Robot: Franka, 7 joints.
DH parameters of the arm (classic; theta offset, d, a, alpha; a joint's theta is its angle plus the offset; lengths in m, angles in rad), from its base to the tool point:
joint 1: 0 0.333 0 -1.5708
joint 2: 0 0 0 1.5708
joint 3: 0 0.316 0.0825 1.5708
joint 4: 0 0 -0.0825 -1.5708
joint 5: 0 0.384 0 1.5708
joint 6: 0 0 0.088 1.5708
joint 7: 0 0.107 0 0
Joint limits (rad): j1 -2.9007..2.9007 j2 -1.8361..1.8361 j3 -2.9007..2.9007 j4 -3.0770..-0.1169 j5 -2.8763..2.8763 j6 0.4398..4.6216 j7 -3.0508..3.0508
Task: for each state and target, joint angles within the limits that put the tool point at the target. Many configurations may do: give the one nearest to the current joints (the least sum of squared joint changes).
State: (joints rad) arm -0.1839 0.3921 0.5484 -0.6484 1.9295 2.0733 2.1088
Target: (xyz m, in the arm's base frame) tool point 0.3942 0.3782 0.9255
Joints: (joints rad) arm 0.0351 0.1908 0.7371 -1.0317 1.8184 1.8485 2.1088
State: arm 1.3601 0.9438 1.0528 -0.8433 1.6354 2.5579 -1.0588
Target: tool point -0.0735 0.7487 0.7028
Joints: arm 1.1943 0.7821 1.0583 -0.8109 1.6396 2.5846 -1.0588
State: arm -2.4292 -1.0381 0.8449 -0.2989 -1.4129 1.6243 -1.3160
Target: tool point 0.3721 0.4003 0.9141
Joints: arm -2.3080 -0.9603 0.8081 -0.2135 -1.4150 1.4778 -1.3160
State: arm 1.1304 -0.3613 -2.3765 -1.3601 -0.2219 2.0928 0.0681
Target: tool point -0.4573 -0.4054 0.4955
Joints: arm 0.5339 -0.1663 -2.9007 -1.6952 -0.2753 1.8352 0.0681
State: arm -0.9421 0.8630 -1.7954 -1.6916 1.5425 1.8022 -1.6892
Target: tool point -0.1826 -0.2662 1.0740
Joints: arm -0.8737 0.6505 -2.5549 -1.0579 1.6261 2.0929 -1.6892
